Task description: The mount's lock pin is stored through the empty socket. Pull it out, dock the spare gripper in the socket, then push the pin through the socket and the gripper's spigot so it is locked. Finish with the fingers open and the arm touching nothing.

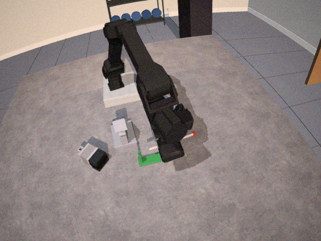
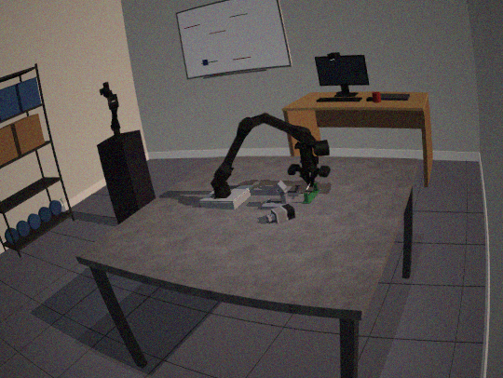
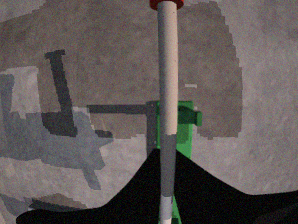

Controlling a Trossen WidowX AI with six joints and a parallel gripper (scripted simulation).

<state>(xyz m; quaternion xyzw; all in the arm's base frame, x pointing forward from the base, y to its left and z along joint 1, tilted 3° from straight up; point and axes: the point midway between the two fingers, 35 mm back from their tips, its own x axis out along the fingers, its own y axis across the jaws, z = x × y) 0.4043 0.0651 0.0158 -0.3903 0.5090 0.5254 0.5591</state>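
Now: the green cradle 4 cm to the right of my gripper tip and 1 cm below it. Round my gripper tip: mount socket 12 cm behind, 12 cm to the right, 2 cm above; spare gripper 9 cm behind, 25 cm to the right, 1 cm below.
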